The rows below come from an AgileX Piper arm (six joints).
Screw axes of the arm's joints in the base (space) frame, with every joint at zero. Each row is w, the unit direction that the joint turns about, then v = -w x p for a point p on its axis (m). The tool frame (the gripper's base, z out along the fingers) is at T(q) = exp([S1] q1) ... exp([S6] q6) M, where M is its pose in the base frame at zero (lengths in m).
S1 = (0, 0, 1, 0.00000, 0.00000, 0.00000)
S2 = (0, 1, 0, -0.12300, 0.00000, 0.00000)
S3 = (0, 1, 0, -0.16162, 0.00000, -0.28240)
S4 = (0.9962, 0, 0.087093, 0.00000, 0.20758, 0.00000)
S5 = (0, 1, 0, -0.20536, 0.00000, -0.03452)
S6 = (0.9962, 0, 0.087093, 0.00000, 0.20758, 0.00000)
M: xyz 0.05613 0.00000 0.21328 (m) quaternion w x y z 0.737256 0 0.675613 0
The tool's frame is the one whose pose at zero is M.
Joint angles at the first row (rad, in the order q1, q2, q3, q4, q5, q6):
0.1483, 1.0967, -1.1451, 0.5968, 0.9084, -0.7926
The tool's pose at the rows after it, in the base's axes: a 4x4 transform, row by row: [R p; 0 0 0 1], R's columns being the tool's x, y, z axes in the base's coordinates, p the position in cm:
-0.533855, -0.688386, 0.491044, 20.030; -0.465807, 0.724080, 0.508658, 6.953; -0.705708, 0.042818, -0.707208, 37.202; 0, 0, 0, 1
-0.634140, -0.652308, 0.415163, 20.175; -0.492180, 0.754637, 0.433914, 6.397; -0.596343, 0.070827, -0.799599, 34.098; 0, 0, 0, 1
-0.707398, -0.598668, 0.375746, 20.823; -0.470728, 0.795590, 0.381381, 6.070; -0.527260, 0.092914, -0.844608, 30.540; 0, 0, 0, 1
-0.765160, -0.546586, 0.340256, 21.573; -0.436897, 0.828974, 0.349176, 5.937; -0.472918, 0.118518, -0.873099, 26.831; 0, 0, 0, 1
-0.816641, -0.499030, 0.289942, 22.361; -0.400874, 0.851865, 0.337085, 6.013; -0.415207, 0.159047, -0.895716, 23.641; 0, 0, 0, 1
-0.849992, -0.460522, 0.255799, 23.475; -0.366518, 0.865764, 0.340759, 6.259; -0.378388, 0.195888, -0.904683, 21.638; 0, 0, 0, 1
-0.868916, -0.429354, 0.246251, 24.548; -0.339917, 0.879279, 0.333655, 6.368; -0.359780, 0.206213, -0.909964, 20.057; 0, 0, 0, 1
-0.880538, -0.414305, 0.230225, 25.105; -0.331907, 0.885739, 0.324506, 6.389; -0.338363, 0.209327, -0.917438, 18.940; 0, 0, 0, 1
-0.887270, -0.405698, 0.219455, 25.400; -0.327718, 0.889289, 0.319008, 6.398; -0.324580, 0.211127, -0.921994, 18.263; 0, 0, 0, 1
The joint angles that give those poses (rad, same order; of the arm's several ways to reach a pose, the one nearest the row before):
0.1483, 1.1113, -1.1089, 0.5199, 1.0485, -0.7150
0.1482, 1.1313, -1.0312, 0.4341, 1.0645, -0.6576
0.1483, 1.1677, -0.9308, 0.3951, 0.9895, -0.6164
0.1483, 1.2264, -0.8351, 0.3905, 0.8871, -0.5949
0.1483, 1.3065, -0.7757, 0.4122, 0.8115, -0.5848
0.1483, 1.3891, -0.7665, 0.4476, 0.7634, -0.5848
0.1483, 1.4588, -0.7665, 0.4674, 0.7098, -0.5848
0.1482, 1.5046, -0.7665, 0.4715, 0.6838, -0.5848
0.1483, 1.5317, -0.7665, 0.4736, 0.6696, -0.5848

